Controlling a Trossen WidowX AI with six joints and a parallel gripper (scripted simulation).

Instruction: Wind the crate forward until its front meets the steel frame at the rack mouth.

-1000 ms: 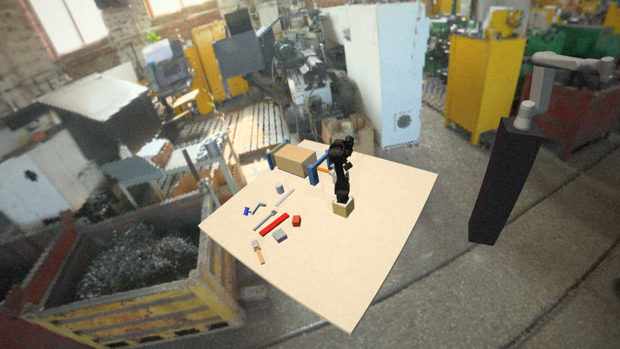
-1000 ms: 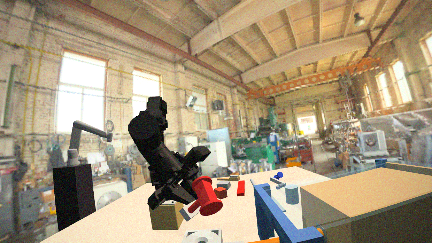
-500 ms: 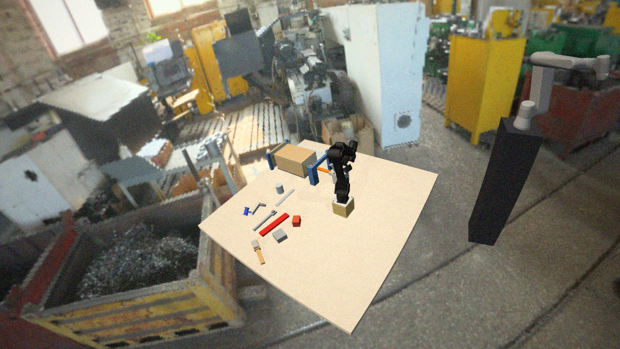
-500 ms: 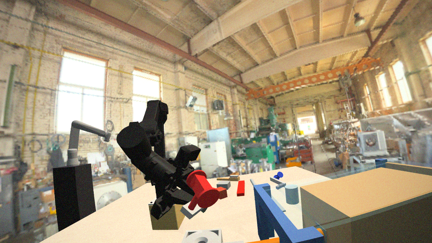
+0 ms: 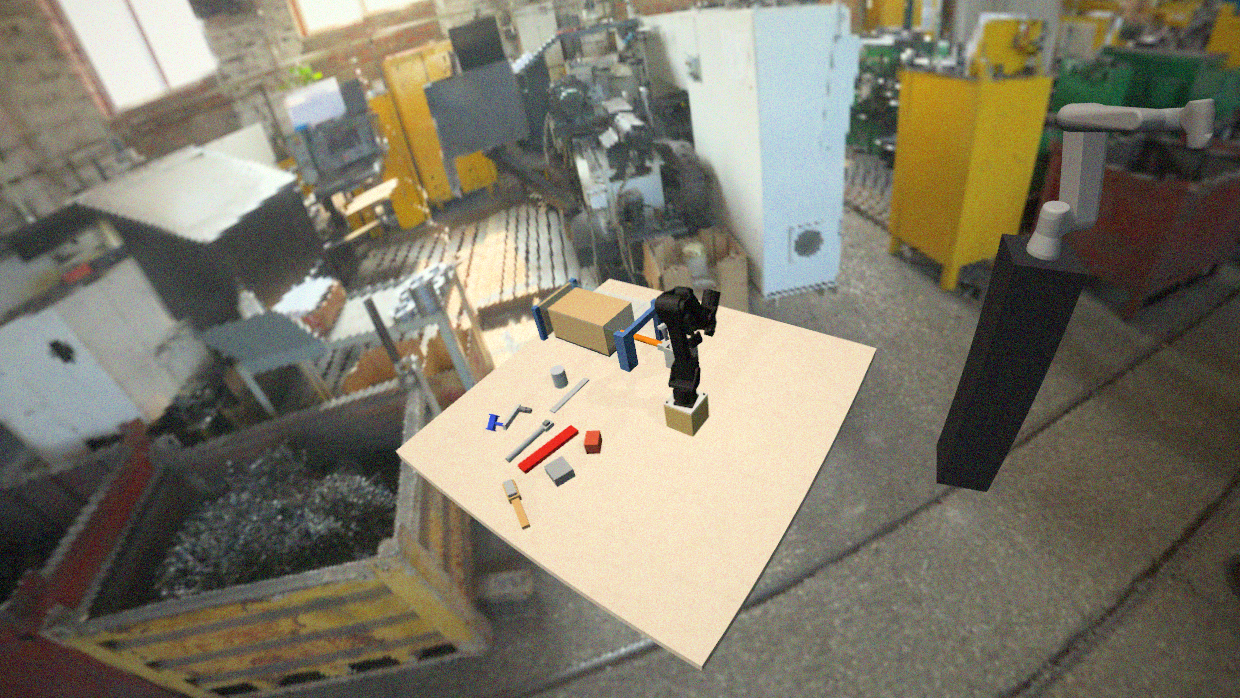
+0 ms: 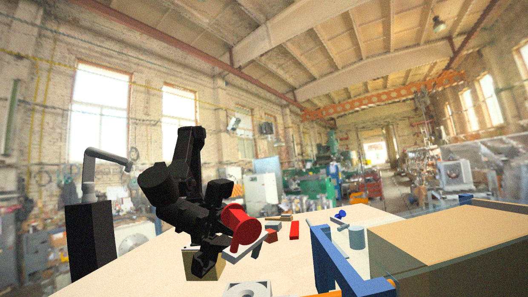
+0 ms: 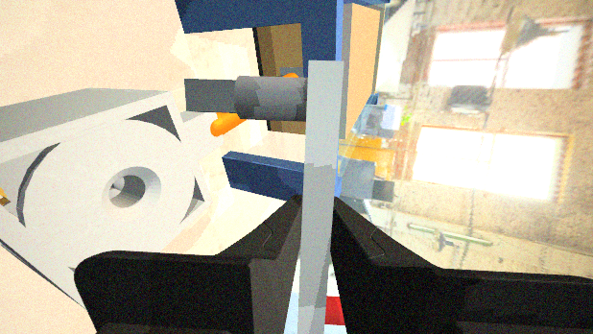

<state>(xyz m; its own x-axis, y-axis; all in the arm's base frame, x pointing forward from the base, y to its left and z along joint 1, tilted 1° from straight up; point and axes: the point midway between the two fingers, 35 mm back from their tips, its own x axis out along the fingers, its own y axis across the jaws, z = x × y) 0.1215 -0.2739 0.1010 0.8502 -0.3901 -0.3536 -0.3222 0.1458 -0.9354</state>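
Right now the red knob is 5 cm to the right of my gripper tip, 4 cm above it and 2 cm behind it. The rest, counted from my gripper tip: red-knobbed winch handle (1 cm to the right, 1 cm behind, 1 cm above); then blue steel frame (13 cm ahead, 8 cm below, 3 cm to the right); then grey winch (15 cm below, 4 cm behind).
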